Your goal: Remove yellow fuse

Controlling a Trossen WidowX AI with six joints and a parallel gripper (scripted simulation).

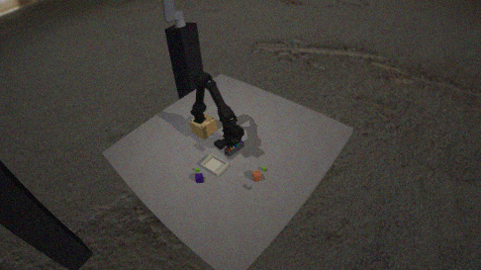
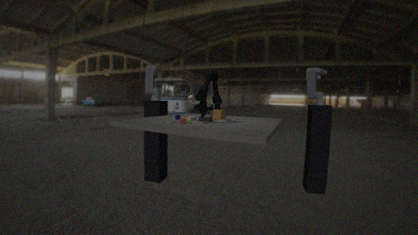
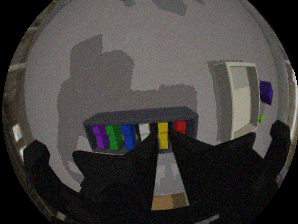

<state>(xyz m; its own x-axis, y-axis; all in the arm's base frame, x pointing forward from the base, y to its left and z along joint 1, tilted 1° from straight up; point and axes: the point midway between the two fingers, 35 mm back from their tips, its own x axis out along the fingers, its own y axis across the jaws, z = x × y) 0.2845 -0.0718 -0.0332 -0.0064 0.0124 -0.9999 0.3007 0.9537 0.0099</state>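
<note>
Now: the yellow fuse 1 cm below my gripper tip. The rest, counted from my gripper tip: tray: 15 cm to the right, 3 cm below, 2 cm behind; orange cube: 24 cm ahead, 10 cm to the right, 1 cm below; purple cube: 28 cm to the right, 4 cm behind, 2 cm below.
</note>
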